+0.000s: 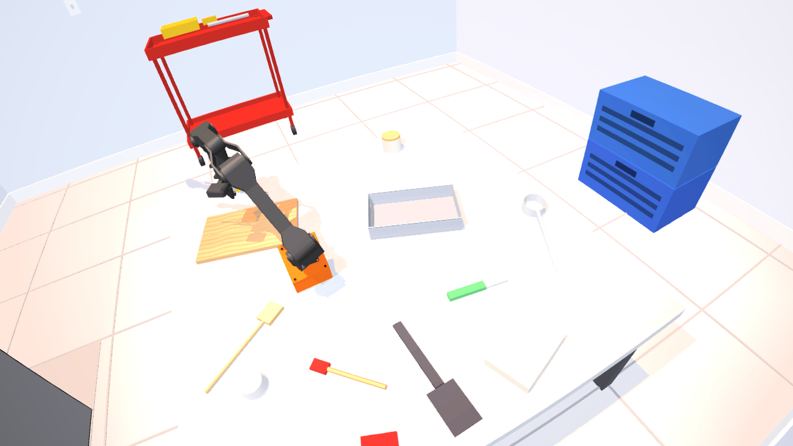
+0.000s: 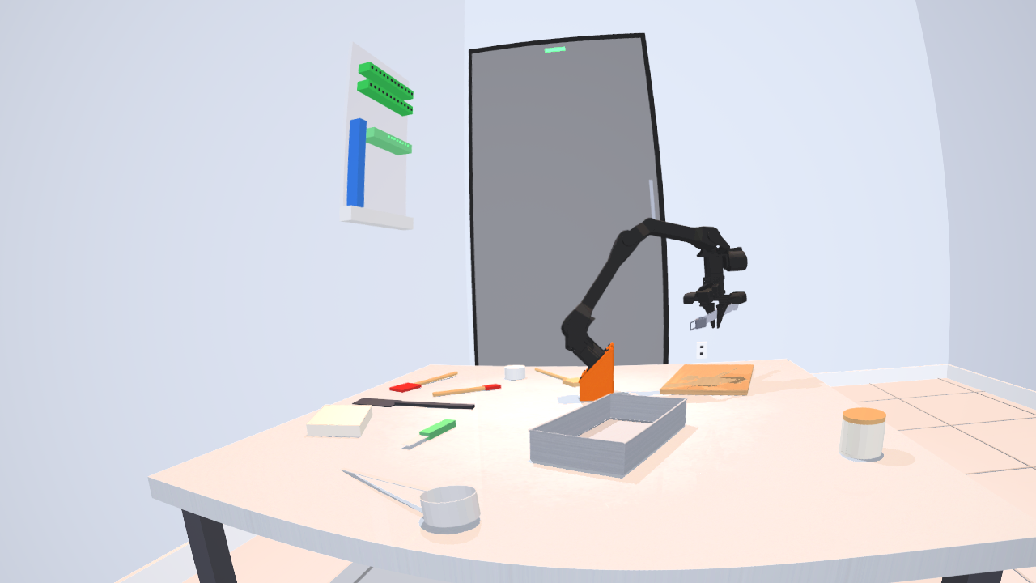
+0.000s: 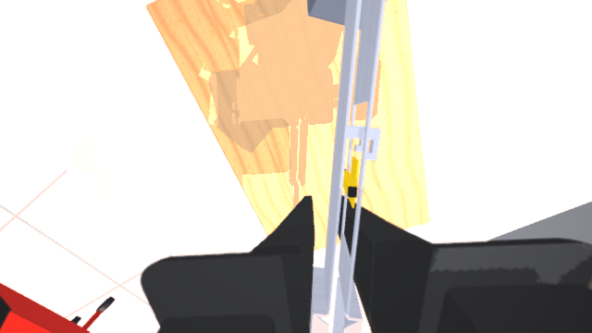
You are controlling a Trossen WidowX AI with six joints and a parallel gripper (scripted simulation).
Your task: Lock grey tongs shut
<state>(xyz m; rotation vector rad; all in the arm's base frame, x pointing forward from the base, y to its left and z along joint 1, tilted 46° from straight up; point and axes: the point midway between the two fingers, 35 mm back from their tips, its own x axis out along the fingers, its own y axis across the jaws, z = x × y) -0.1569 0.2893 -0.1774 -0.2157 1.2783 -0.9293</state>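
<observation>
Right now the yellow lock piece is 20 mm ahead of my gripper tip, 20 mm to the right of it and 30 mm above it. The rest, counted from my gripper tip: grey roasting tin: 540 mm ahead, 250 mm to the right, 120 mm below; wooden board: 10 mm to the right, 140 mm below; lidded jar: 670 mm ahead, 200 mm to the left, 120 mm below.
</observation>
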